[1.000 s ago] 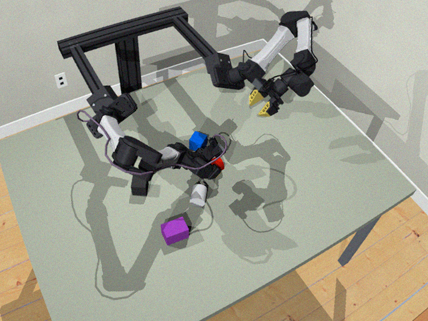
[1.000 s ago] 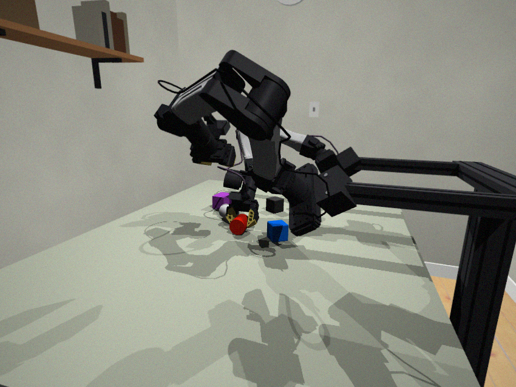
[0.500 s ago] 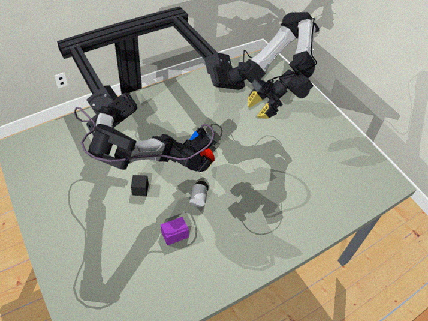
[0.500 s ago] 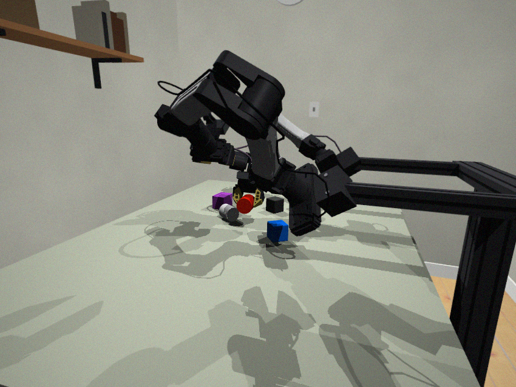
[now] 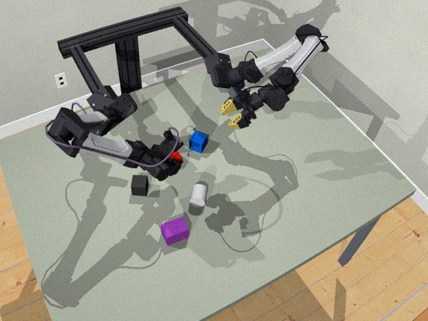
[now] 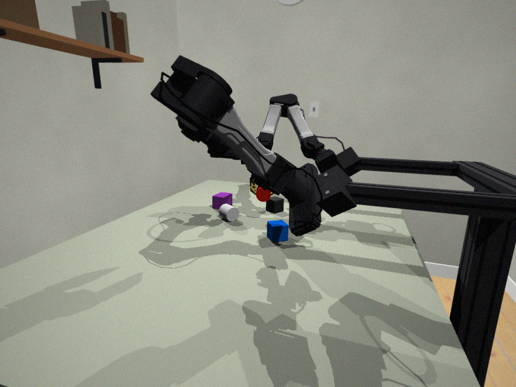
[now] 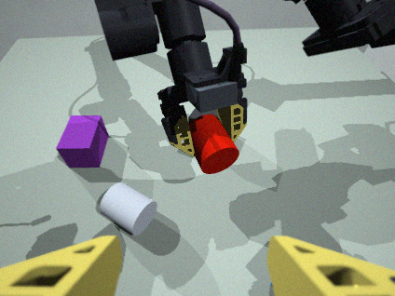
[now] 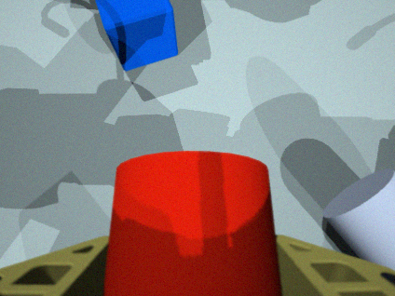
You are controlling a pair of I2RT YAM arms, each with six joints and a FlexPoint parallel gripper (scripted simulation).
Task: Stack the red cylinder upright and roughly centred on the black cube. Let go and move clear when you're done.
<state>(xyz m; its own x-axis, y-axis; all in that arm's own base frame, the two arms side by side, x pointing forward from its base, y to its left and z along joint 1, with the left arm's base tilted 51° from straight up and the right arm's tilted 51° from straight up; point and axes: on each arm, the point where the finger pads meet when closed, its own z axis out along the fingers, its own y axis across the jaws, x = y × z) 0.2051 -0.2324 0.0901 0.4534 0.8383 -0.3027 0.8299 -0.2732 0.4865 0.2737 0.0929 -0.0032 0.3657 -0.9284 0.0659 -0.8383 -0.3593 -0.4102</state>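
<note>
The black cube is 1 cm behind my right hand, 13 cm to the right of it and 8 cm below it. From my right hand the other things lie so: red cylinder (right at my right hand); then white cylinder (13 cm ahead, 5 cm to the left, 8 cm below); then blue cube (11 cm behind, 17 cm to the left, 8 cm below).
</note>
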